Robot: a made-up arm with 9 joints. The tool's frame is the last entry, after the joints.
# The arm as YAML. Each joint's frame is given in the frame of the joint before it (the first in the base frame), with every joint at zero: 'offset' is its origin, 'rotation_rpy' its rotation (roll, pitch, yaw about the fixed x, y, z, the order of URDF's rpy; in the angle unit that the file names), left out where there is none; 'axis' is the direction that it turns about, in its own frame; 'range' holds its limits. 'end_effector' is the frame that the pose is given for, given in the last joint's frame.
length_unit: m
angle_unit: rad
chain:
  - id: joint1
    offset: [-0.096, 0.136, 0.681]
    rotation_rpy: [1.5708, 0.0, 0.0]
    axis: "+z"
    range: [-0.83, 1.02]
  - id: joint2
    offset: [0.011, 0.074, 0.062]
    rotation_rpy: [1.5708, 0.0, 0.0]
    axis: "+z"
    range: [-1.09, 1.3]
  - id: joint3
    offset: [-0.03, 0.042, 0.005]
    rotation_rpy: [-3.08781, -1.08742, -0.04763]
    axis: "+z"
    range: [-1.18, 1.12]
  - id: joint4
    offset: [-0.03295, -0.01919, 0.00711]
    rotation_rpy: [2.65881, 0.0, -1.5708]
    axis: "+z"
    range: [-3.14, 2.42]
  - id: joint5
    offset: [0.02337, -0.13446, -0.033]
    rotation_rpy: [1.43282, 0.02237, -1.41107]
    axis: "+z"
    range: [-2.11, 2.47]
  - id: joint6
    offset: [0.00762, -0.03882, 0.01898]
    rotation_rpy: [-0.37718, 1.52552, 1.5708]
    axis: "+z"
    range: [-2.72, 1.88]
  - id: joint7
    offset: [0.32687, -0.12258, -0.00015]
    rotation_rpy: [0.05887, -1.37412, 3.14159]
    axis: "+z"
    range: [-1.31, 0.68]
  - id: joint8
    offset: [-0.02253, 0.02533, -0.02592]
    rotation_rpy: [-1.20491, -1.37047, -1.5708]
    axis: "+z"
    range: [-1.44, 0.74]
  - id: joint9
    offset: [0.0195, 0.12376, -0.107]
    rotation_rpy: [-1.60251, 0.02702, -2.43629]
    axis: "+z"
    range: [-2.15, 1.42]
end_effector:
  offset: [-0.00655, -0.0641, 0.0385]
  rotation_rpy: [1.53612, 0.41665, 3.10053]
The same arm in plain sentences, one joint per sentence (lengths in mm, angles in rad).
The arm has nine revolute joints in a row. What follows holds with every joint at zero, and every direction is one of the base frame's.
The first joint lies 96 mm along -x and 136 mm along +y and 681 mm along +z from the base frame's origin and rotates about -y, from -0.83 to 1.02 rad.
The second joint lies 11 mm along +x and 62 mm along -y and 74 mm along +z from the first joint and rotates about -z, from -1.09 to 1.3 rad.
The third joint lies 30 mm along -x and 42 mm along -y and 5 mm along -z from the second joint and rotates about the direction (0.885705, -0.0116, 0.464103), from -1.18 to 1.12 rad.
The fourth joint lies 9 mm along -x and 20 mm along -y and 32 mm along +z from the third joint and rotates about -x, from -3.14 to 2.42 rad.
The fifth joint lies 33 mm along +x and 20 mm along -y and 135 mm along -z from the fourth joint and rotates about the direction (-0.137501, 0.981107, -0.136101), from -2.11 to 2.47 rad.
The sixth joint lies 36 mm along +x and 23 mm along +y and 10 mm along -z from the fifth joint and rotates about the direction (-0.933723, -0.038601, 0.355909), from -2.72 to 1.88 rad.
The seventh joint lies 12 mm along -x and 342 mm along -y and 69 mm along -z from the sixth joint and rotates about the direction (-0.071203, -0.963836, 0.256809), from -1.31 to 0.68 rad.
The eighth joint lies 14 mm along +x and 16 mm along +y and 37 mm along -z from the seventh joint and rotates about -x, from -1.44 to 0.74 rad.
The ninth joint lies 107 mm along +x and 36 mm along +y and 120 mm along +z from the eighth joint and rotates about the direction (0.0317, -0.9139, -0.4047), from -2.15 to 1.42 rad.
The tool frame, which is the frame that the pose is given for, lies 63 mm along -x and 39 mm along -y and 12 mm along -z from the ninth joint; its axes are the base frame's turned by roll 3.1416, pitch -1.5708 and yaw 0 rad (as in URDF: about the fixed x, then y, then z).

